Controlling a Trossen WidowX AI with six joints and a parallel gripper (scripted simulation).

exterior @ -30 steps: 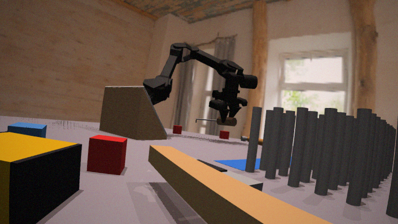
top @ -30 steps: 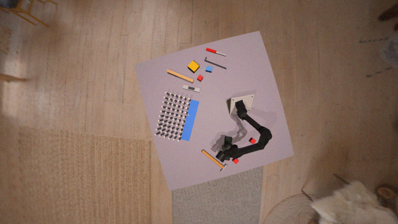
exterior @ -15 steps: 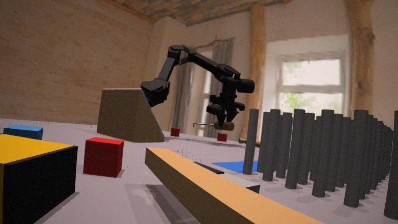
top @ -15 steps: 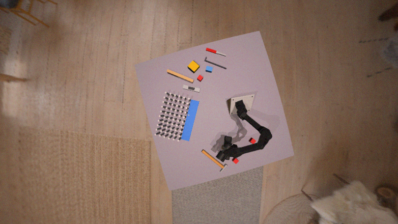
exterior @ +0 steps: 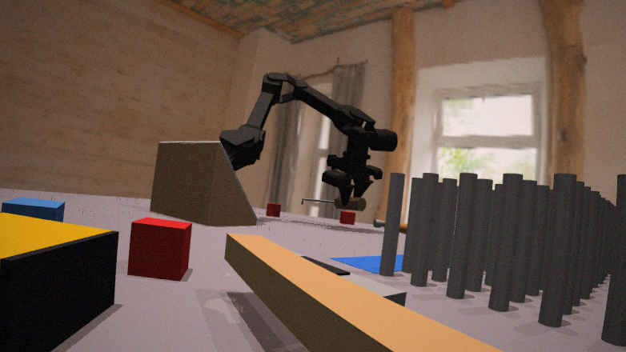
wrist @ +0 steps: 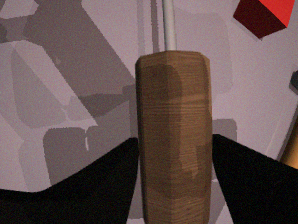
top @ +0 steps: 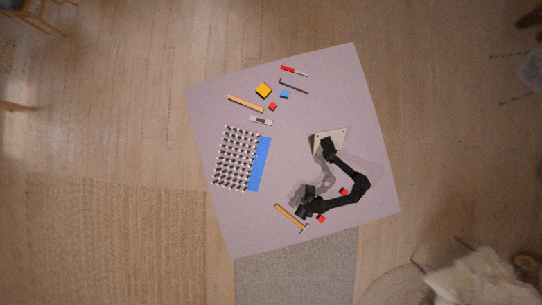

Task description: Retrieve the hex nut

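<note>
Right now the wooden-handled file is 90 mm behind my gripper tip and 50 mm to the left of it. Round my gripper tip: blue taped strip 230 mm ahead, 340 mm to the right, 70 mm below; then hex nut 230 mm ahead, 390 mm to the right, 60 mm below; then grey bar 110 mm ahead, 620 mm to the right, 50 mm below.
</note>
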